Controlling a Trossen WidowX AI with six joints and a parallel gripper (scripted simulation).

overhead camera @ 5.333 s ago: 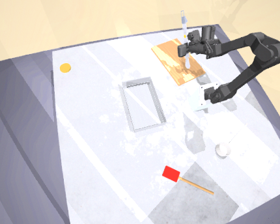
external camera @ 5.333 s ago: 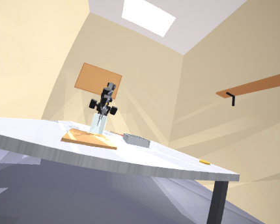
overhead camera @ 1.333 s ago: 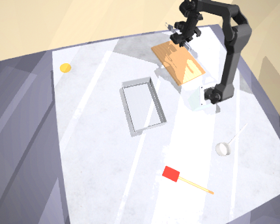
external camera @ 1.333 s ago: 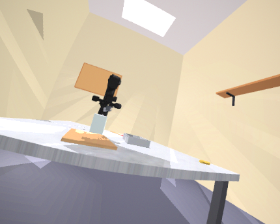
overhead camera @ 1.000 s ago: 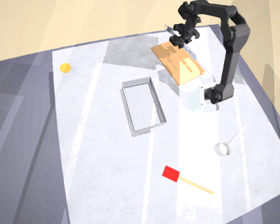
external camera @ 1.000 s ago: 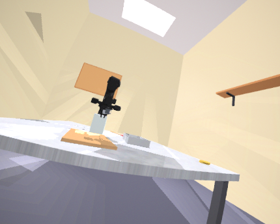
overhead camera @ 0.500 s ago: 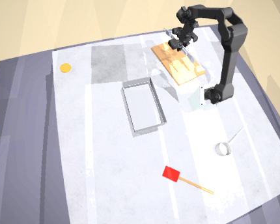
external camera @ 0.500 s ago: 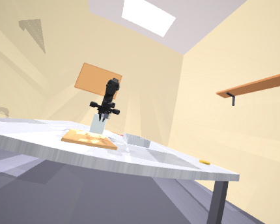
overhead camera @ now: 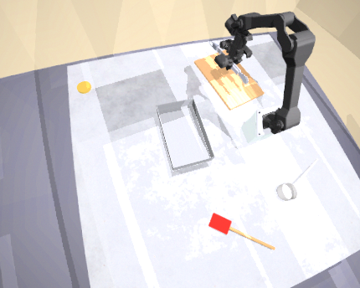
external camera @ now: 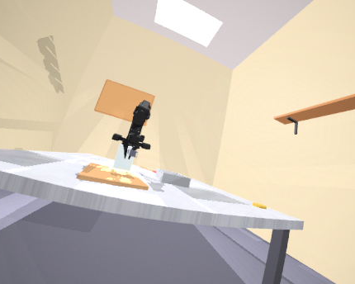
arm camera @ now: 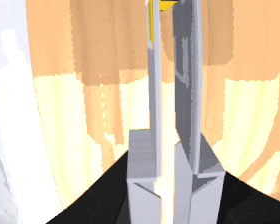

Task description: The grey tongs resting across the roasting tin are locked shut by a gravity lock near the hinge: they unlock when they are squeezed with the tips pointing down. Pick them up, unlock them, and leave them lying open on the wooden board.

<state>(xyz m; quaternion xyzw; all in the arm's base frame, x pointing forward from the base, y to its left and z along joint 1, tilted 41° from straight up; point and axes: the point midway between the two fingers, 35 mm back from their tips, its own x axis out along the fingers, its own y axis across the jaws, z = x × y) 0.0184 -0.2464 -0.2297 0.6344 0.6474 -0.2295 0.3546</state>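
Now: the wooden board 8 cm below my gripper tip, 4 cm behind it and 1 cm to the right of it. Also, from my gripper tip: grey roasting tin (33 cm ahead, 24 cm to the left, 6 cm below).
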